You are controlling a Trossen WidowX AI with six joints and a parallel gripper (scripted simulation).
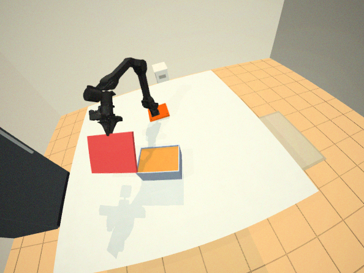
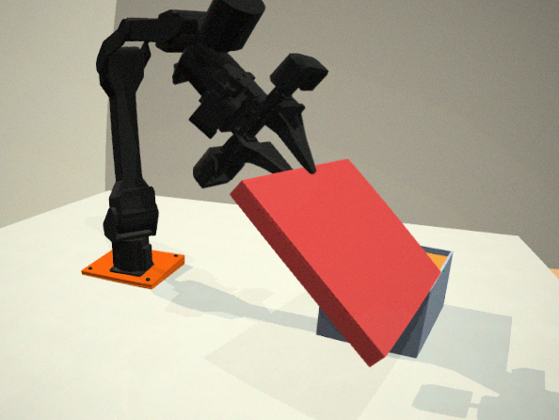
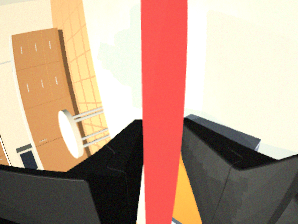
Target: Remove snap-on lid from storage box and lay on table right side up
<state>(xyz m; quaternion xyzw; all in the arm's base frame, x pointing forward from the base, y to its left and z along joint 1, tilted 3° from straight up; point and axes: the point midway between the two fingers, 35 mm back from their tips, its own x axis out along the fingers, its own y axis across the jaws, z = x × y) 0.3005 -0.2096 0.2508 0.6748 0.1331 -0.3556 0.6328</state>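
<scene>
Now: gripper tip 6 cm short of the red lid, 2 cm to the left of it and 5 cm above it. Round my gripper tip: storage box: 12 cm ahead, 18 cm to the left, 18 cm below.
</scene>
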